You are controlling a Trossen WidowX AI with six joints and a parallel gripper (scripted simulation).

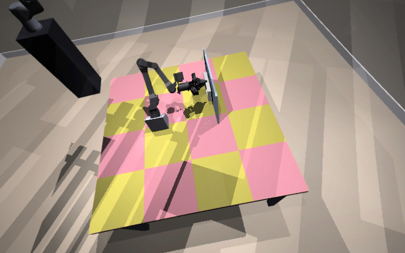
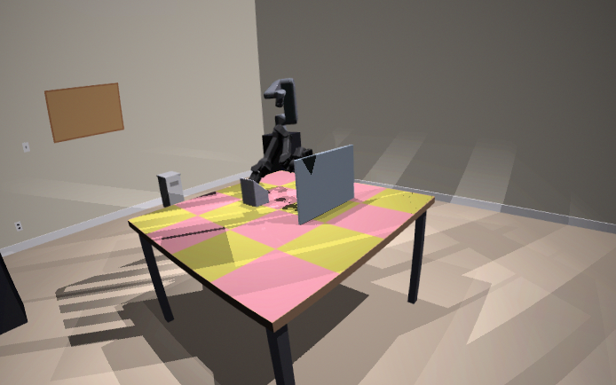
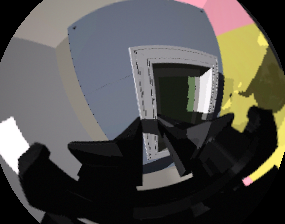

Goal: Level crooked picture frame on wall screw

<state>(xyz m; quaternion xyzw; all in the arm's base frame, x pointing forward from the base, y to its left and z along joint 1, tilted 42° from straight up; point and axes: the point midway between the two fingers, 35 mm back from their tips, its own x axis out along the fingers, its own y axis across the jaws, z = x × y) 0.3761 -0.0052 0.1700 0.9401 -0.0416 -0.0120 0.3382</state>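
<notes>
My gripper tip is 10 mm short of the picture frame, 10 mm to the right of it and 50 mm above it. Also, from my gripper tip: upright wall panel 20 mm ahead, 10 mm to the left, 70 mm below.
</notes>
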